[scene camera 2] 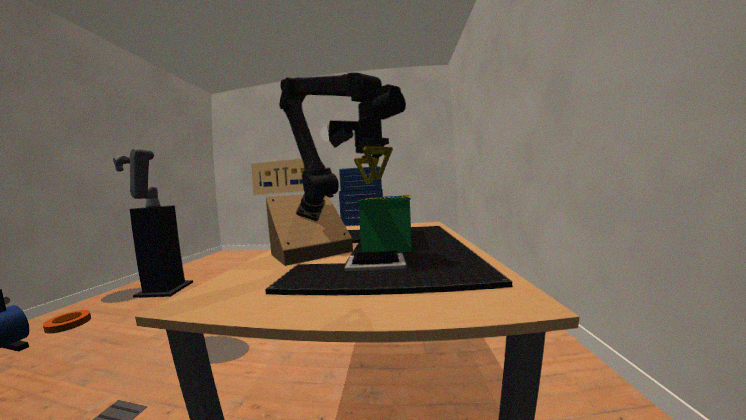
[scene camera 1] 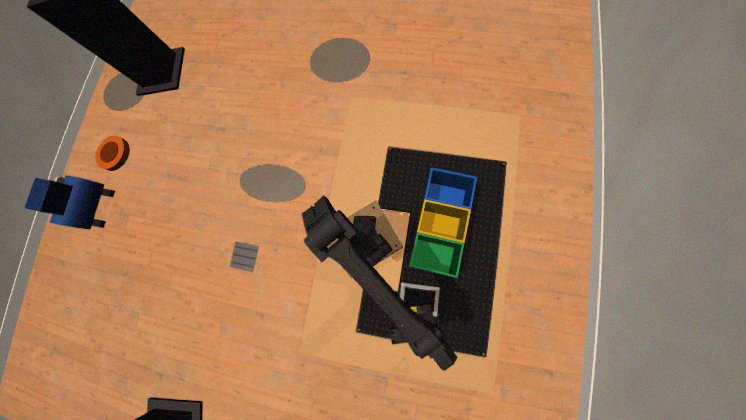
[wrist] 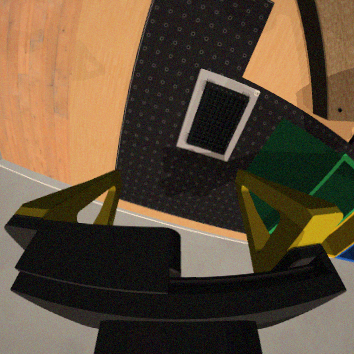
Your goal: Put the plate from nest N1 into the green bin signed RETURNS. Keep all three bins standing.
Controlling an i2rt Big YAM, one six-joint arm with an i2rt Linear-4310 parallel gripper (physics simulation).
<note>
In view: the gripper [scene camera 2: 372,182], a plate [wrist: 219,110] and a light grey nest [wrist: 219,79].
The gripper also shows in the wrist view [wrist: 177,175].
</note>
